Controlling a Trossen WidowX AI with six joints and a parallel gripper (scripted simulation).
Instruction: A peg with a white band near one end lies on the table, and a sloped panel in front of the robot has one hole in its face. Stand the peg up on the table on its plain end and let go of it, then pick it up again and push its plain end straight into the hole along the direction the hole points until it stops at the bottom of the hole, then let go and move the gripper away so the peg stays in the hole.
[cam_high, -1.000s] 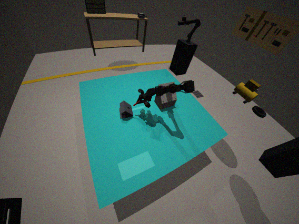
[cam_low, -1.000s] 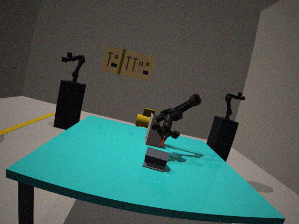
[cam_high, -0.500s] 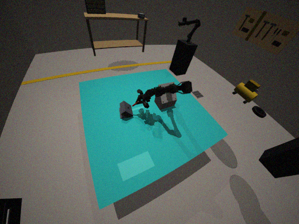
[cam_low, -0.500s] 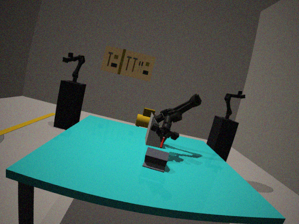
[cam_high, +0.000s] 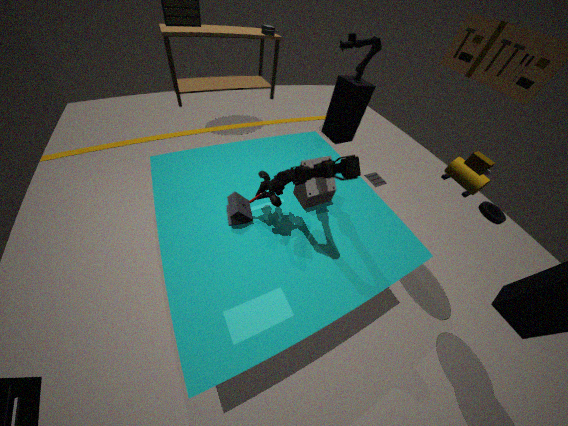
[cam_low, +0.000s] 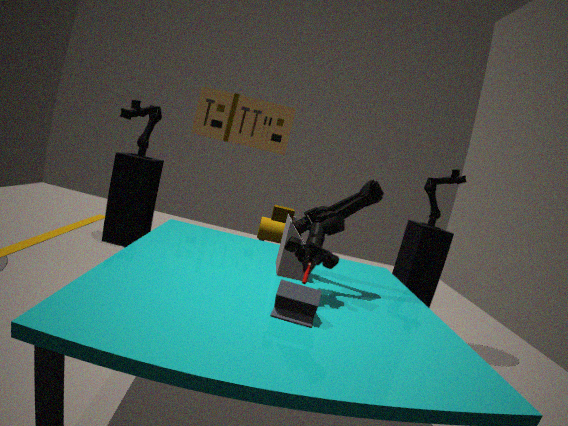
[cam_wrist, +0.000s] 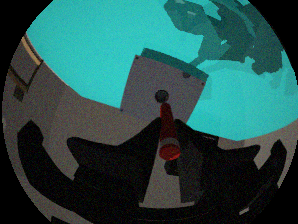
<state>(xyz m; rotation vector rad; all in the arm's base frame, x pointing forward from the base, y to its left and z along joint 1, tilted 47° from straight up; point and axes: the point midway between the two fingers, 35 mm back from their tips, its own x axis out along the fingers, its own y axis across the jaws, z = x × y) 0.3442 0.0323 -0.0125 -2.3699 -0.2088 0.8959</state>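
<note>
Now: the sloped grey panel 8 cm ahead of my gripper tip, 7 cm below it and 2 cm to the right of it. From my gripper tip the other things lie so: red peg 1 cm behind, 1 cm above.
</note>
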